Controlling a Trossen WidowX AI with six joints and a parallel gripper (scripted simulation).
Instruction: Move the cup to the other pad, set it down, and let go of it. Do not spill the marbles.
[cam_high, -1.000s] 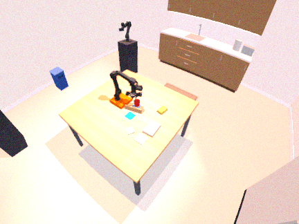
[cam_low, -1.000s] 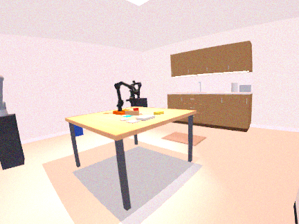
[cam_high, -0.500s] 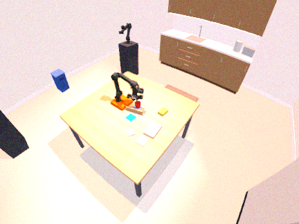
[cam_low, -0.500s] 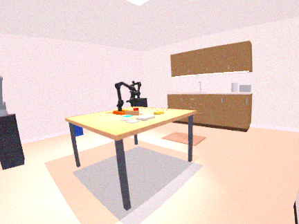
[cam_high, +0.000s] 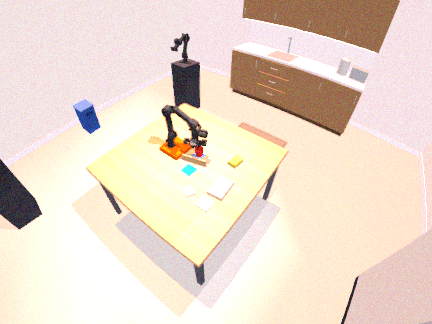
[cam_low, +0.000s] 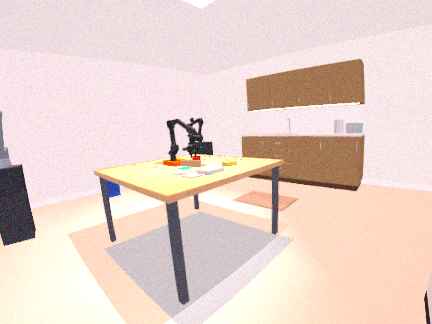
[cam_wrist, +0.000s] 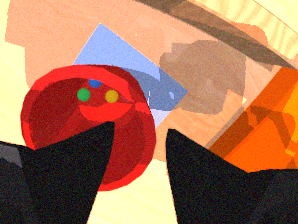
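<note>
The red cup lies 2 cm ahead of my gripper tip, 2 cm to the left of it and 2 cm below it. Round my gripper tip: cyan pad: 8 cm ahead, 16 cm to the right, 7 cm below.
</note>
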